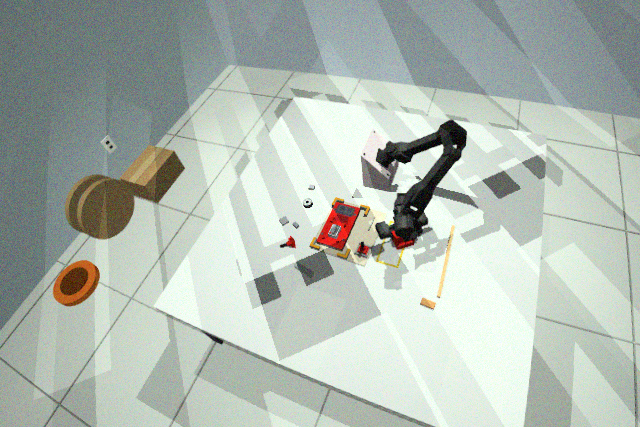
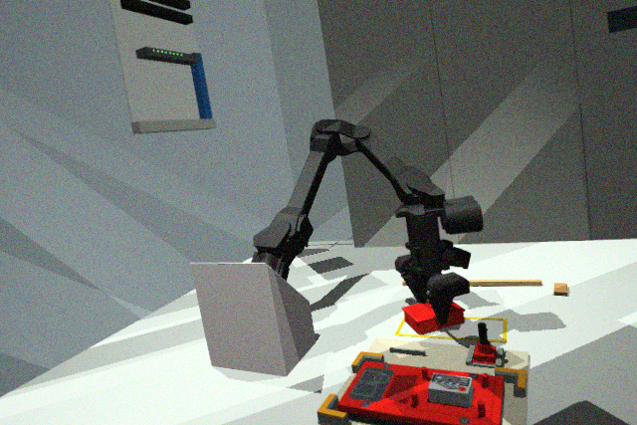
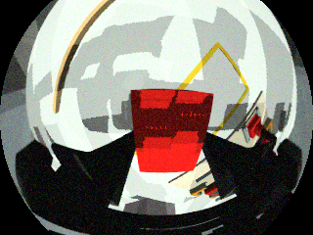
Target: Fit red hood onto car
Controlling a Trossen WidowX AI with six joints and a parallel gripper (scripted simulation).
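Right now the grey engine block is 25 cm to the right of my gripper tip, 4 cm ahead of it and 1 cm above it. The rest, counted from my gripper tip: red hood (1 cm above); wooden stick (18 cm to the left, 7 cm ahead, 1 cm below).
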